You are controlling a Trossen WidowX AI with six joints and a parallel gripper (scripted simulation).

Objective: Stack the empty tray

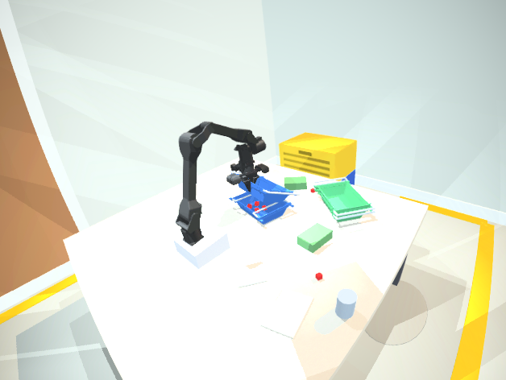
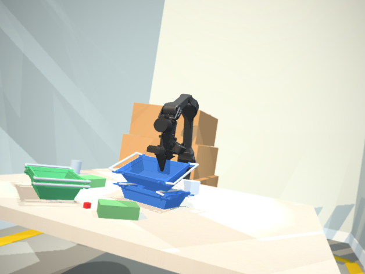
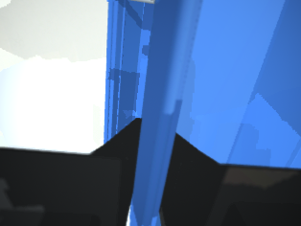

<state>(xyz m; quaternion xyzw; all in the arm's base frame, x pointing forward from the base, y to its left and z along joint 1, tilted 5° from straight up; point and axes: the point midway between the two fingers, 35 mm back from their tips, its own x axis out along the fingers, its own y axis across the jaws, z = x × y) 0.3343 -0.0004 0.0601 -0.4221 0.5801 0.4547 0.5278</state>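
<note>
The blue tray is 7 cm ahead of my gripper tip, 2 cm to the right of it and 1 cm above it. The rest, counted from my gripper tip: pale cylinder (58 cm to the right, 24 cm behind, 9 cm below).
</note>
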